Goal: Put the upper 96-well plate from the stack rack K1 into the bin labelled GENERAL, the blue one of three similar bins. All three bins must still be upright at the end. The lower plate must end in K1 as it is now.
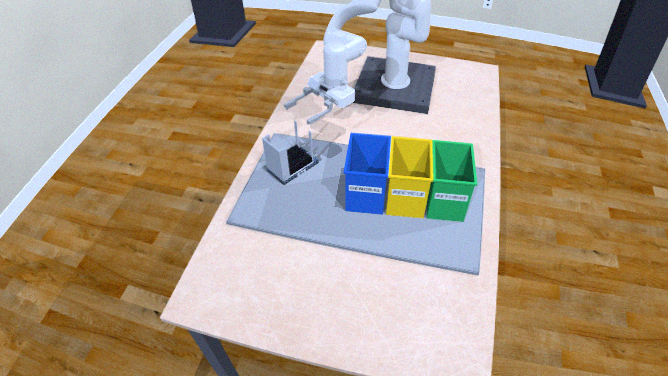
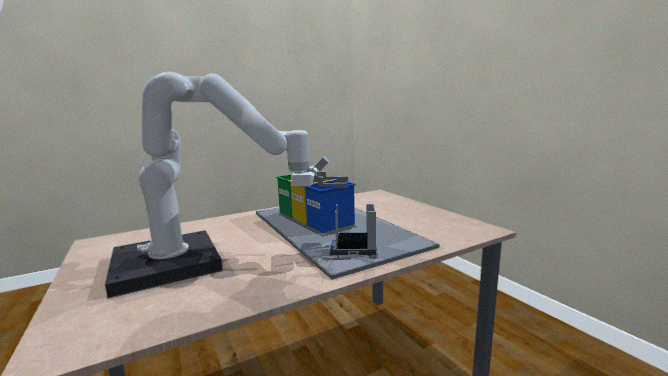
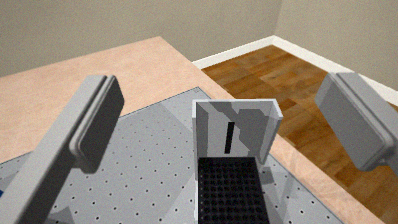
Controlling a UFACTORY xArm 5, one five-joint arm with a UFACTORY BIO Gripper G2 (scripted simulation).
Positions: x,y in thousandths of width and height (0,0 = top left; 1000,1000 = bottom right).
A blue bin labelled general (image 1: 550,411) is 1.49 m from the lens. A yellow recycle bin (image 1: 618,422) is 1.49 m from the lens. A green bin (image 1: 673,533) is 1.39 m from the lens.
